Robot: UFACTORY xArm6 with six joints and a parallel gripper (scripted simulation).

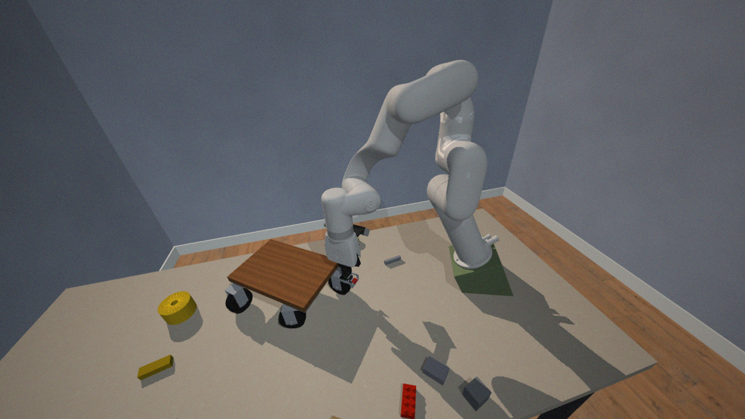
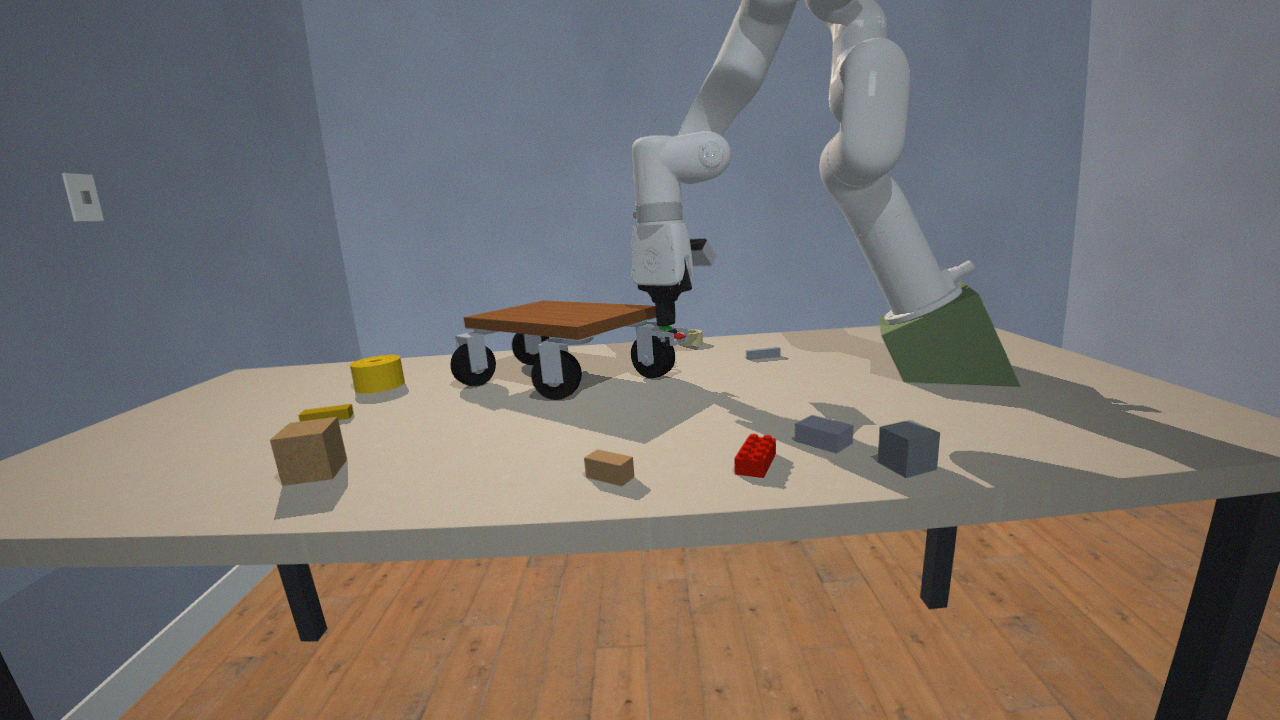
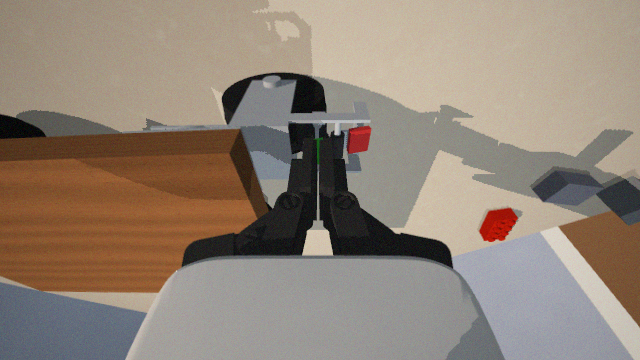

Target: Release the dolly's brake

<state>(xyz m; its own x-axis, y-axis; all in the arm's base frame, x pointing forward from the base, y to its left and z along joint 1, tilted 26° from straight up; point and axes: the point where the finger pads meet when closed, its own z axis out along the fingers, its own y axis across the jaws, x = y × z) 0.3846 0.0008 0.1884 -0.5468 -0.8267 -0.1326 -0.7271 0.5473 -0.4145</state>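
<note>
The brake pedal is 10 mm behind my hand, 10 mm to the left of it and 40 mm below it. Also, from my hand: grey bar 180 mm behind, 110 mm to the right, 110 mm below; then red brick 100 mm behind, 350 mm to the left, 100 mm below; then yellow cylinder 570 mm ahead, 50 mm to the right, 90 mm below.
</note>
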